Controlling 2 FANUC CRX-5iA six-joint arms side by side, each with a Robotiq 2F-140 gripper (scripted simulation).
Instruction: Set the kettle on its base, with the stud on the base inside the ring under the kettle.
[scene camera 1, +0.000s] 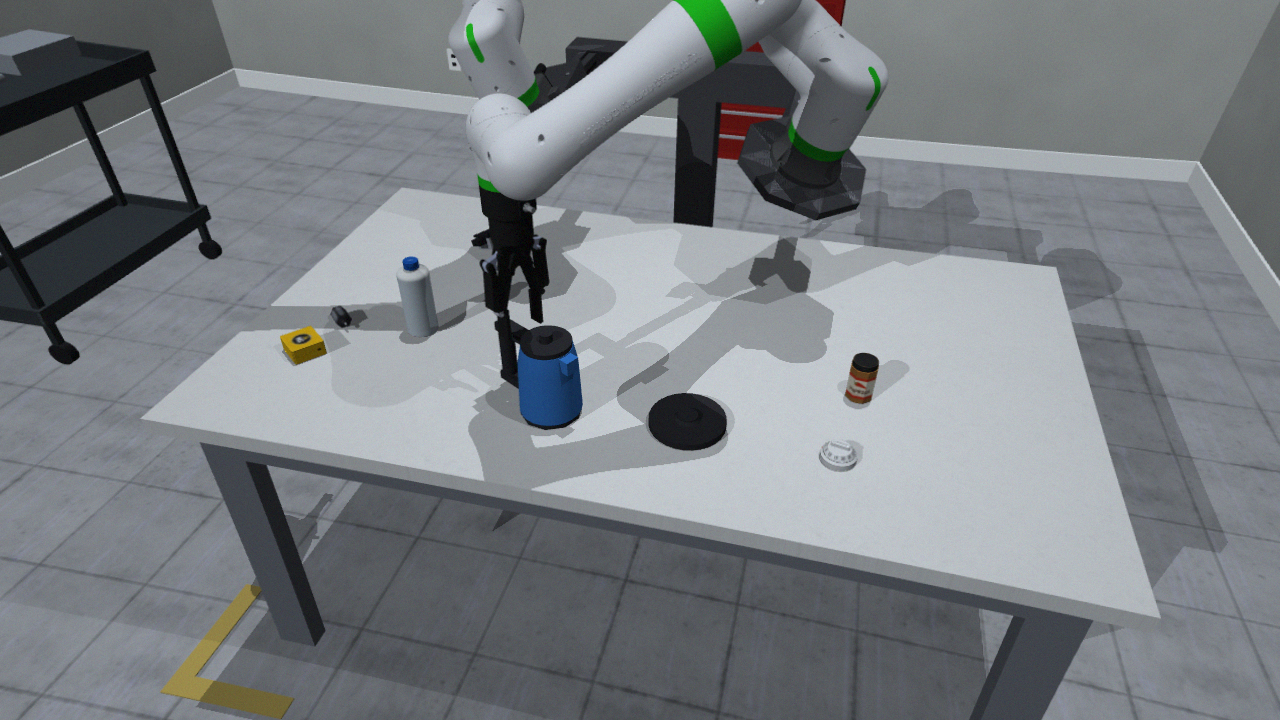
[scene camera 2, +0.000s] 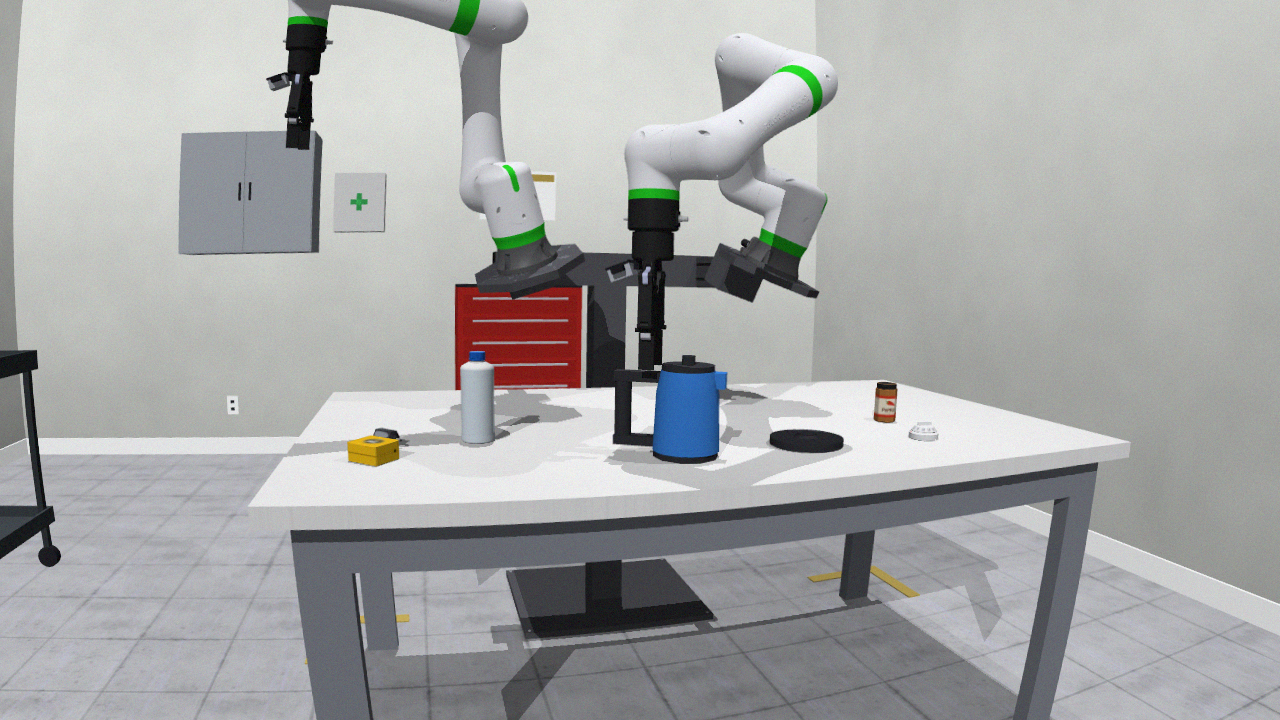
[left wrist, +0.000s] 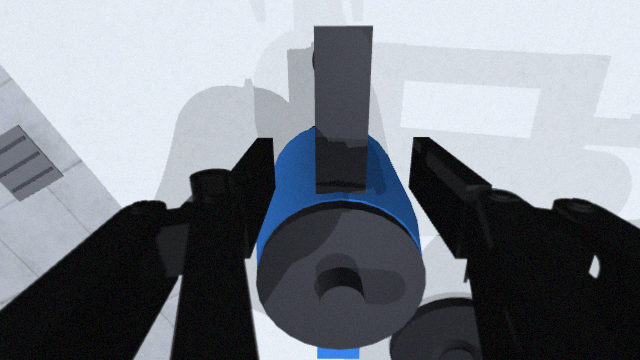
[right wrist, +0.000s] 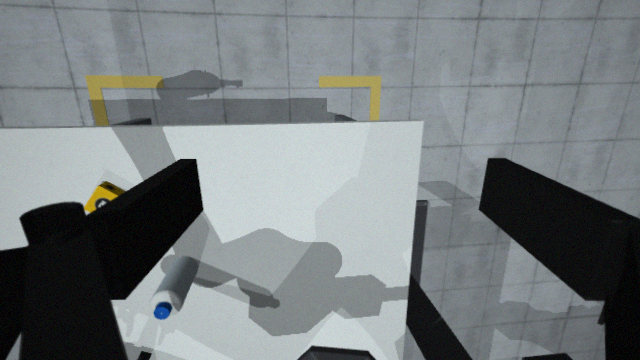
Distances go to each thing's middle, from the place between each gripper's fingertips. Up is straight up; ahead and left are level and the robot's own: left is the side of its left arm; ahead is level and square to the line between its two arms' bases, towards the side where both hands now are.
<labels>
My left hand (scene camera 1: 521, 328) is 10 cm above the blue kettle (scene camera 2: 686, 425), 3 cm to the right of it and 2 cm short of it. Round my left hand: round black base (scene camera 1: 685, 421): 33 cm to the left, 18 cm below, 1 cm behind.
Now: right hand (scene camera 2: 297, 148) 41 cm short of the blue kettle, 77 cm to the right of it and 53 cm above it. The rest, counted from my right hand: round black base (38 cm ahead, 107 cm to the left, 61 cm below).
</labels>
